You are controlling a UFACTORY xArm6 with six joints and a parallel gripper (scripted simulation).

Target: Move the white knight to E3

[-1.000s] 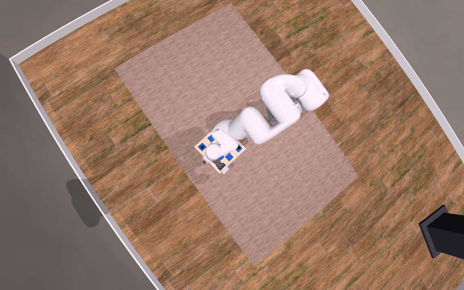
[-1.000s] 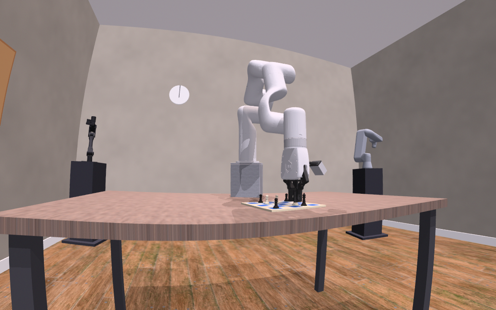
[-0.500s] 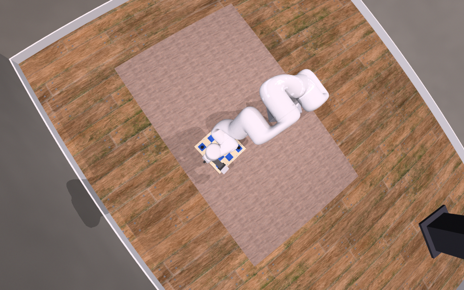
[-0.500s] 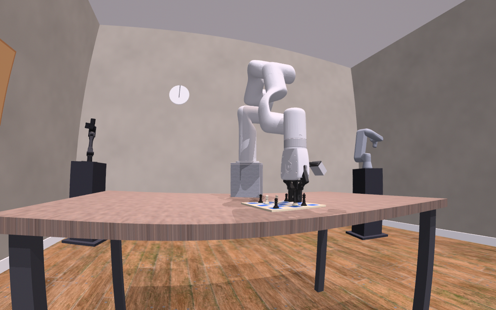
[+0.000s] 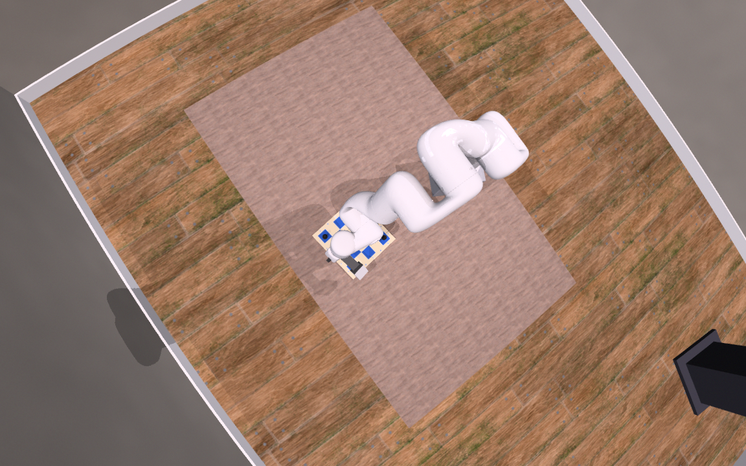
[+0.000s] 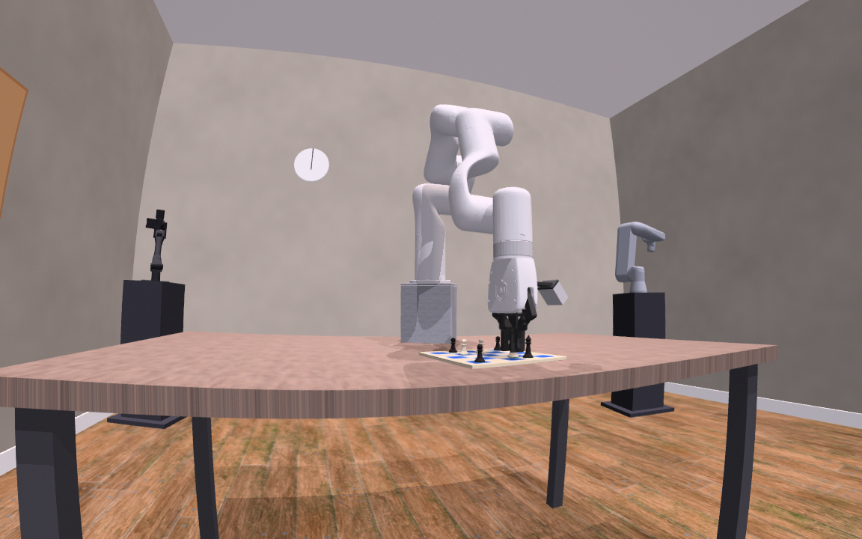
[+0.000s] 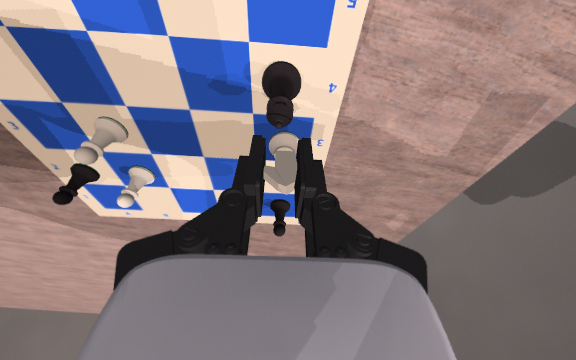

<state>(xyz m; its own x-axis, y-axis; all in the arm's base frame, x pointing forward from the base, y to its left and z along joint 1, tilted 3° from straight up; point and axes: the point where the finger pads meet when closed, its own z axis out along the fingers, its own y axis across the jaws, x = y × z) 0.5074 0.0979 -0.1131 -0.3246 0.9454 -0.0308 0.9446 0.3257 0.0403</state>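
My gripper is now 20 mm above the white knight. The rest, counted from my hand: blue-and-cream chessboard: 70 mm behind, 20 mm to the right, 40 mm below.
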